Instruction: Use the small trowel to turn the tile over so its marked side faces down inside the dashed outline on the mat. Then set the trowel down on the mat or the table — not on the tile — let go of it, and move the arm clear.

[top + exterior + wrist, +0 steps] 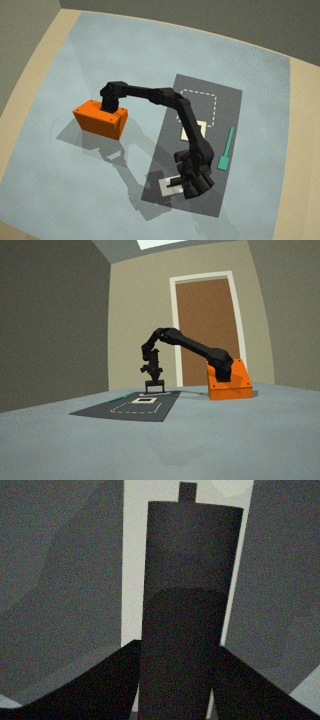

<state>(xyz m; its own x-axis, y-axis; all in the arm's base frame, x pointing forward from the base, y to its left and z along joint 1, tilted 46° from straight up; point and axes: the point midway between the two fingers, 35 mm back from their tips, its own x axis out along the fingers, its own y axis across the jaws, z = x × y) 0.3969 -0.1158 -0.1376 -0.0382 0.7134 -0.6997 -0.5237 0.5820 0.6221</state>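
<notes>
Right now the trowel is 30 mm below my gripper tip, 20 mm ahead of it and 10 mm to the left of it. From my gripper tip the other things lie so: tile (240 mm to the left, 60 mm below, 30 mm behind); then teal tool (190 mm to the left, 140 mm ahead, 60 mm below); then dark mat (200 mm to the left, 80 mm below).
</notes>
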